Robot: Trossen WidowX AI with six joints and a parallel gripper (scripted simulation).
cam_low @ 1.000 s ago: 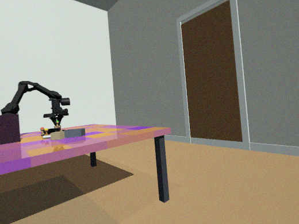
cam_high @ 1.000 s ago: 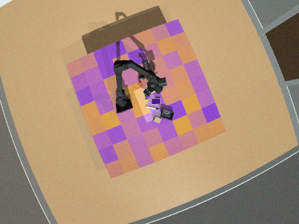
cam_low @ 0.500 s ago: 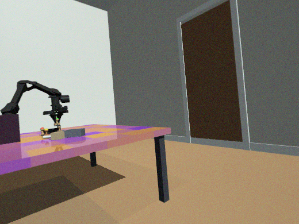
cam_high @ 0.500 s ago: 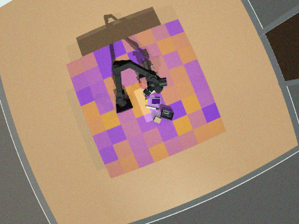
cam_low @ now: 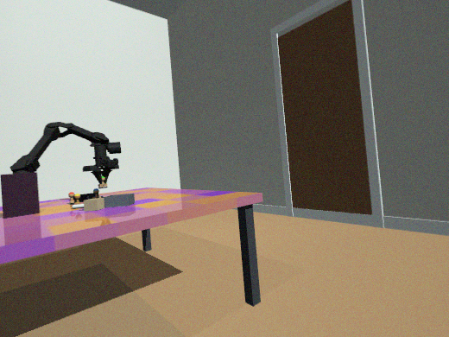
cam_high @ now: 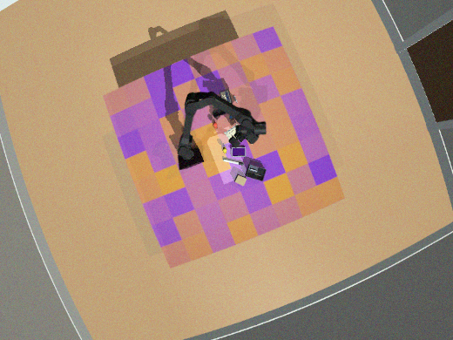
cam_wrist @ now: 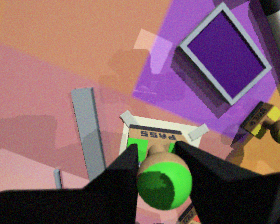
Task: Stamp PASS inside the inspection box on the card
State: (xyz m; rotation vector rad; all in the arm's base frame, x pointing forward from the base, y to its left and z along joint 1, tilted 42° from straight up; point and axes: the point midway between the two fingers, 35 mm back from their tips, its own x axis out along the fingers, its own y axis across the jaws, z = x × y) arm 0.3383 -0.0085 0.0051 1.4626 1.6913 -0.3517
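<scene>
Now: gripper tip 9 cm to the left of the ink pad, 9 cm above it and 6 cm past it. The rest, counted from my gripper tip: green stamp (right at my gripper tip); white card (10 cm below, 4 cm to the left, 3 cm behind); grey ruler (9 cm below, 6 cm to the left, 5 cm ahead).
</scene>
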